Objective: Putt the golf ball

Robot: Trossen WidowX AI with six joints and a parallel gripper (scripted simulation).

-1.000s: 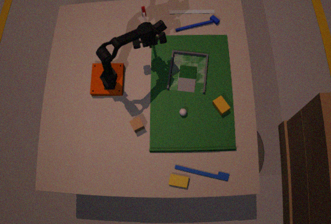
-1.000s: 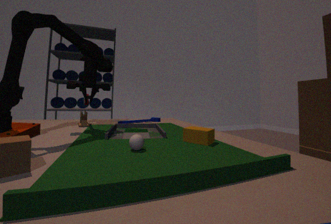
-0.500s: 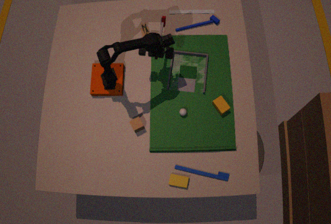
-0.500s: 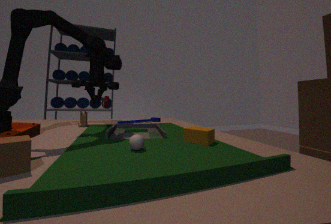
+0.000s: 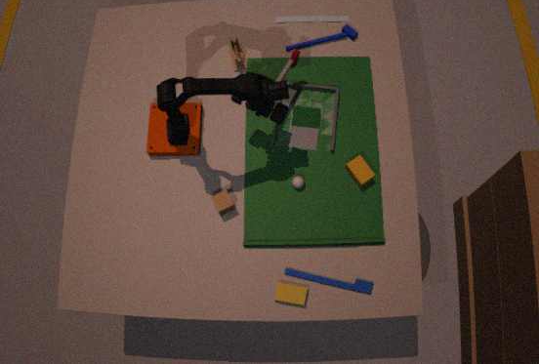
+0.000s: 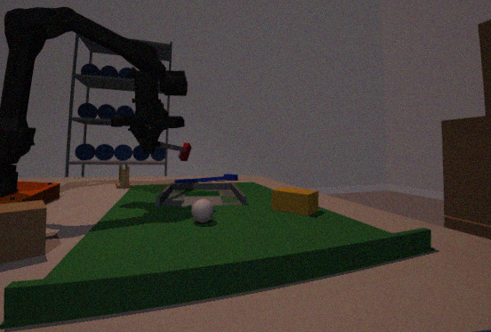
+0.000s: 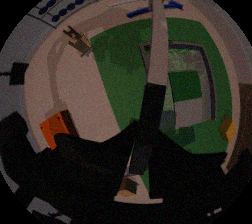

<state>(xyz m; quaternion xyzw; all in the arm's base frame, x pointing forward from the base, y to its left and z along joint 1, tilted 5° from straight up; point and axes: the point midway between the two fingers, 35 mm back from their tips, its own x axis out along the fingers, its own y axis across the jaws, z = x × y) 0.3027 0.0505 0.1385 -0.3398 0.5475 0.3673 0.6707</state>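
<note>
Right now my gripper tip is 150 mm past the tan block, 300 mm to the left of it and 100 mm above it. The rest, counted from my gripper tip: green mat (170 mm ahead, 90 mm to the right, 120 mm below); then white golf ball (110 mm ahead, 230 mm to the right, 100 mm below); then red putter (50 mm ahead, 100 mm to the left, 20 mm above).
</note>
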